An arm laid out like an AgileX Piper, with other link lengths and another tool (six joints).
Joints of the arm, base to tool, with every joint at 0 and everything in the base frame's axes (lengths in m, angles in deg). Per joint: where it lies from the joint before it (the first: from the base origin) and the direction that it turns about. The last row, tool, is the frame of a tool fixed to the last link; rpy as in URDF.
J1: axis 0 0 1 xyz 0.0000 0.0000 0.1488
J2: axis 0 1 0 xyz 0.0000 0.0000 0.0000
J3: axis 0 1 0 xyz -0.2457 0.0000 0.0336
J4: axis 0.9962 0 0.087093 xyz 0.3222 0.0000 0.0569
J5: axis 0 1 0 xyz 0.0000 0.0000 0.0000
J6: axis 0.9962 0 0.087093 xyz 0.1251 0.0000 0.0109
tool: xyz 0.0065 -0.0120 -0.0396 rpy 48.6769 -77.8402 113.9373
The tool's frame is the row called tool.
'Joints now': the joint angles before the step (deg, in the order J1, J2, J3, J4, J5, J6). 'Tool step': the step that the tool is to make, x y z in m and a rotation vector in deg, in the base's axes. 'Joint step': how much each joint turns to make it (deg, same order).
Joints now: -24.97, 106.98, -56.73, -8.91, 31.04, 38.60
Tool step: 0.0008, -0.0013, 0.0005, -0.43, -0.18, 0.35
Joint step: -0.01, 0.00, -0.12, -0.48, -0.22, 0.01
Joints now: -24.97, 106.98, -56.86, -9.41, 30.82, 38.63
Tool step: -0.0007, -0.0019, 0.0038, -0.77, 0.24, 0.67
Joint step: -0.01, -0.60, -0.02, -1.03, 0.52, -0.01
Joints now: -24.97, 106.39, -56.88, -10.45, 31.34, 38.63
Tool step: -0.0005, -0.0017, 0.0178, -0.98, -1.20, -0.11
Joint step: -0.14, -3.27, 0.49, -0.30, 1.30, 0.00
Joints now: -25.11, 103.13, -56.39, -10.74, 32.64, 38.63
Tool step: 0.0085, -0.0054, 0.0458, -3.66, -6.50, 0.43
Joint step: 0.00, -7.42, -0.01, -0.71, -0.01, 0.01
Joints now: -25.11, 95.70, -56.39, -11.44, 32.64, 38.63
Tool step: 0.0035, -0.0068, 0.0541, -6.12, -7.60, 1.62
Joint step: 0.00, -8.56, 0.10, -2.80, -1.05, -0.02
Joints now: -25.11, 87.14, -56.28, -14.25, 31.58, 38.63
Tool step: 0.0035, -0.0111, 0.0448, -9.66, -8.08, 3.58
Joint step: -0.01, -6.58, 0.53, -7.13, -5.49, 0.96
